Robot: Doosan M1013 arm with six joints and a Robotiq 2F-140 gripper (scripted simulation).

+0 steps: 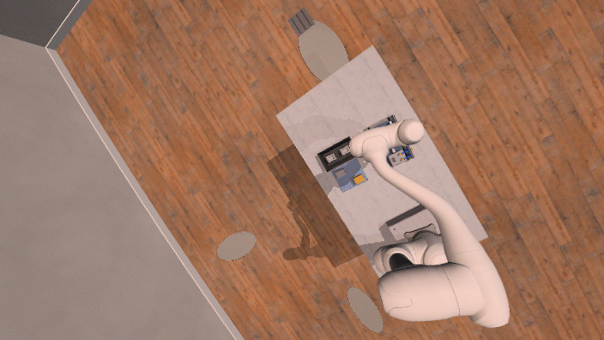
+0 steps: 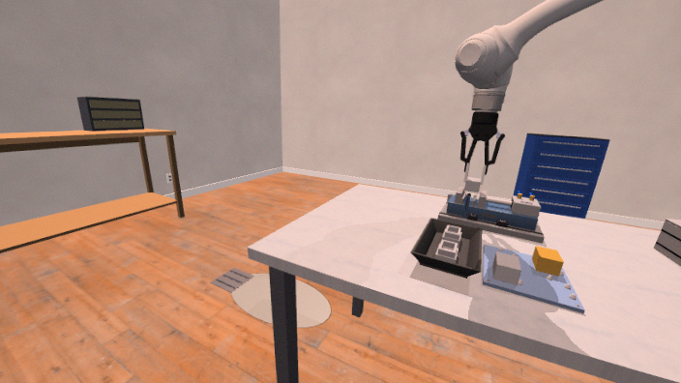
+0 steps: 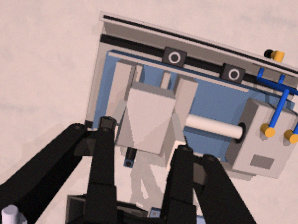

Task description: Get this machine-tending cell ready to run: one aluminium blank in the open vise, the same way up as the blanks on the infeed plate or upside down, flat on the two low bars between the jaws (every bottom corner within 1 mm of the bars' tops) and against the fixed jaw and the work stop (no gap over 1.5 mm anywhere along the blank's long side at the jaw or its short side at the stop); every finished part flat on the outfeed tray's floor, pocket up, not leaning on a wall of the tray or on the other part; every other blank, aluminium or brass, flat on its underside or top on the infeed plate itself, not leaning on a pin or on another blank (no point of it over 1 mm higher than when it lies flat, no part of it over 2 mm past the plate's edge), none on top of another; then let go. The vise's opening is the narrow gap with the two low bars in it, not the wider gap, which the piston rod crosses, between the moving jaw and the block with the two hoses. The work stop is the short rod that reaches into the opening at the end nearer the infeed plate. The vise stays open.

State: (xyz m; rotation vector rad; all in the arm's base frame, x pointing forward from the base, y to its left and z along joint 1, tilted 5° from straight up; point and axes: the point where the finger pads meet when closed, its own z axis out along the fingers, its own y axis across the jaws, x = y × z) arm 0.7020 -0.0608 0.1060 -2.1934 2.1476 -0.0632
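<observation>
Now: the dark work stop rod 50 mm to the left of my hand and 70 mm below it. The rest, counted from my hand: moving jaw (40 mm behind, 10 mm to the left, 80 mm below); then fixed jaw (30 mm ahead, 10 mm to the left, 80 mm below); then piston rod (90 mm behind, 80 mm below).
</observation>
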